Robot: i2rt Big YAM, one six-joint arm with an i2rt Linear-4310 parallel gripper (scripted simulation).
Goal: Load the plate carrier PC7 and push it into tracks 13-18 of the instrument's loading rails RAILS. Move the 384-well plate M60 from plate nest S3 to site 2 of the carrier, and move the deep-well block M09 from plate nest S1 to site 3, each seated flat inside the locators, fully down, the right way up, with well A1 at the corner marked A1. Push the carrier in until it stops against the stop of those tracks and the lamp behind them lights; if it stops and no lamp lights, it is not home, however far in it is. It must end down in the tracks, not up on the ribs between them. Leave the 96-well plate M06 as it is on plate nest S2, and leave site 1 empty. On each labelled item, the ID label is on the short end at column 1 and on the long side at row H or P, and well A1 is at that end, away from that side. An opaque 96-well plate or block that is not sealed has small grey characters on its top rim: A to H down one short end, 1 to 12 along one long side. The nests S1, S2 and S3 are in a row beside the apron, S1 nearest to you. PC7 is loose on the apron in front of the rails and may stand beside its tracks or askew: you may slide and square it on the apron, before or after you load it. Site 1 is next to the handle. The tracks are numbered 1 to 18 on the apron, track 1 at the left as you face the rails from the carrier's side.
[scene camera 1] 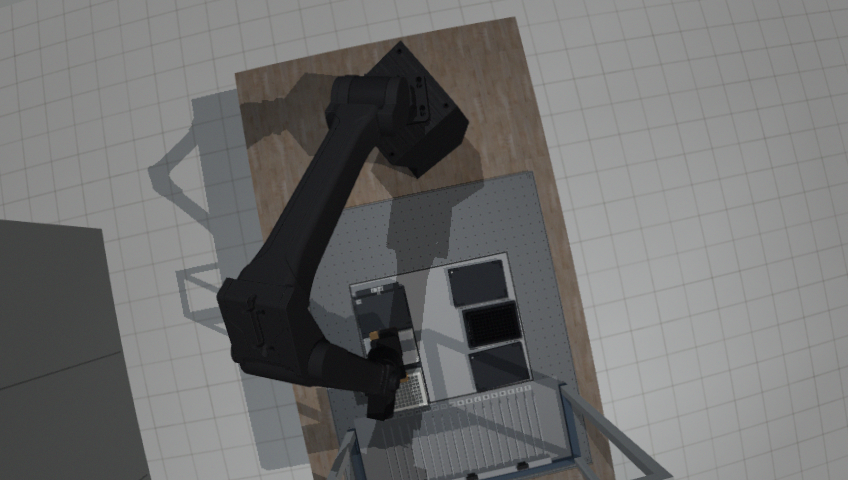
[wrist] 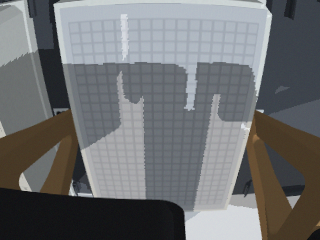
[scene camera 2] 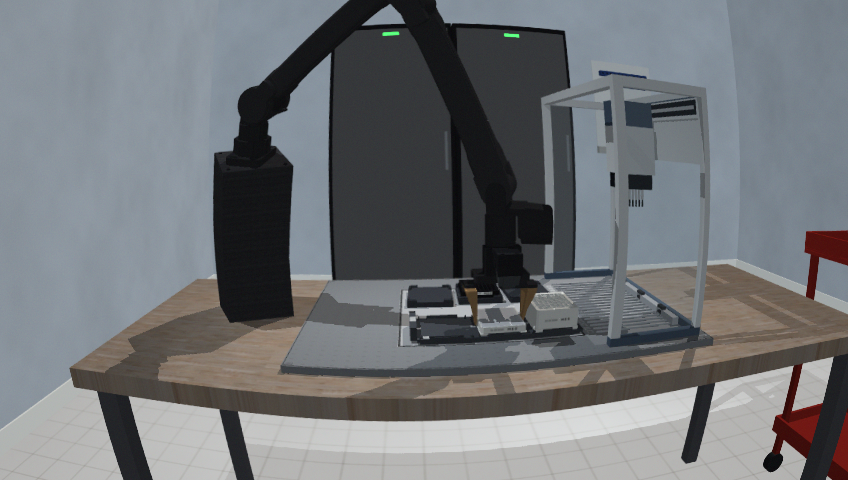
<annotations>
my gripper: scene camera 1 391,350; wrist; scene camera 2
dark carrier PC7: scene camera 1 389,308; wrist; scene camera 2
same spot on dark carrier PC7: [wrist: 281,96] = [scene camera 2: 466,328]
same spot on my gripper: [wrist: 31,208] = [scene camera 2: 517,286]
</annotations>
